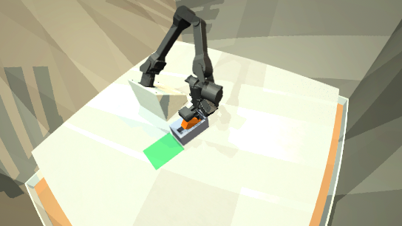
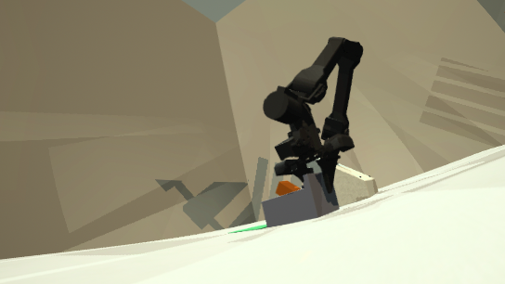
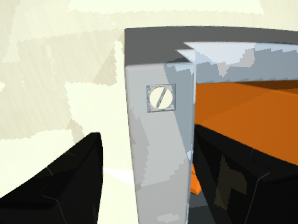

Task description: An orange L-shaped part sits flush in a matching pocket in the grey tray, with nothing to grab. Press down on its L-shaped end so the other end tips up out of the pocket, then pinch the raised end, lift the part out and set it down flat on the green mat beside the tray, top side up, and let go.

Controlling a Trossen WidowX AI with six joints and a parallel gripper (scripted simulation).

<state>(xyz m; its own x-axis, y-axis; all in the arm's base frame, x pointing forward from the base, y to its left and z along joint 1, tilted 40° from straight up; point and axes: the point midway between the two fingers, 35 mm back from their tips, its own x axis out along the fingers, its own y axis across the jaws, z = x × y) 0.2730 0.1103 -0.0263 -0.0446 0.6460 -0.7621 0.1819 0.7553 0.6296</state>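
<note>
Right now my gripper tip is 10 mm past the orange L-shaped part, 50 mm to the left of it and 10 mm below it. From my gripper tip the other things lie so: green mat (40 mm behind, 220 mm to the right, 50 mm below).
</note>
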